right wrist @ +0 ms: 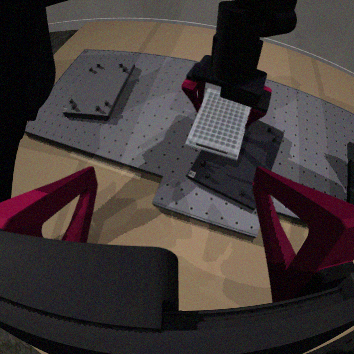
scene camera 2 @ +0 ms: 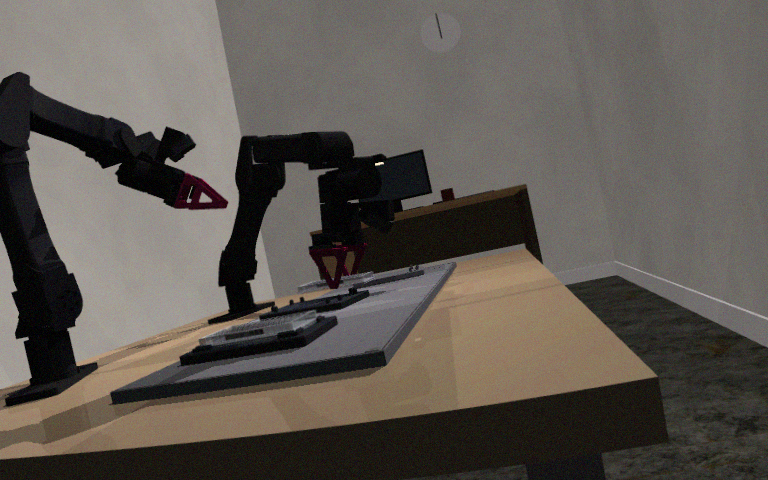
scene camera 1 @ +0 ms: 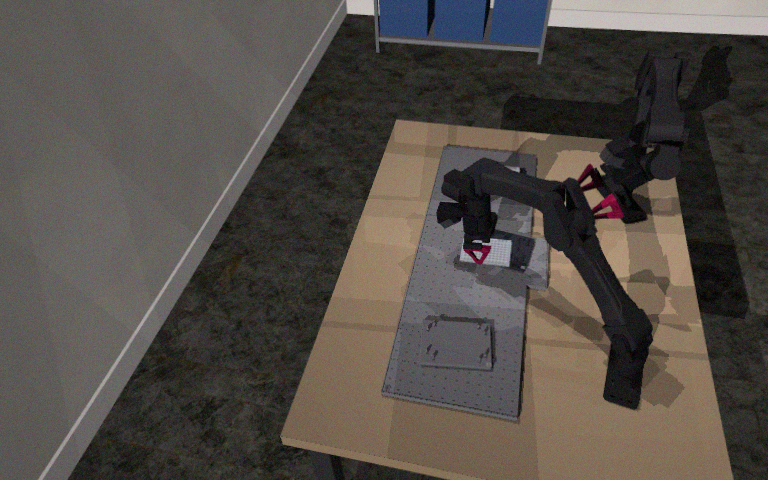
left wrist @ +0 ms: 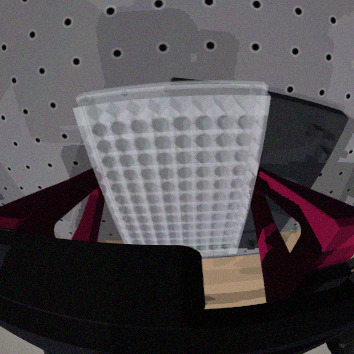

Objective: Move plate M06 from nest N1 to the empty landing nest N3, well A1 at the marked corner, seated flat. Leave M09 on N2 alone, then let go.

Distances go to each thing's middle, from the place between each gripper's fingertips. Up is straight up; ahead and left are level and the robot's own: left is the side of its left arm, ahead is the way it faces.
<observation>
Right now the black nest [scene camera 2: 339,301] is 22 cm below my right hand, 16 cm ahead of it and 4 cm to the right of it.
I see my left gripper 4 cm past the black nest, 5 cm to the left of it and 2 cm above it.
</observation>
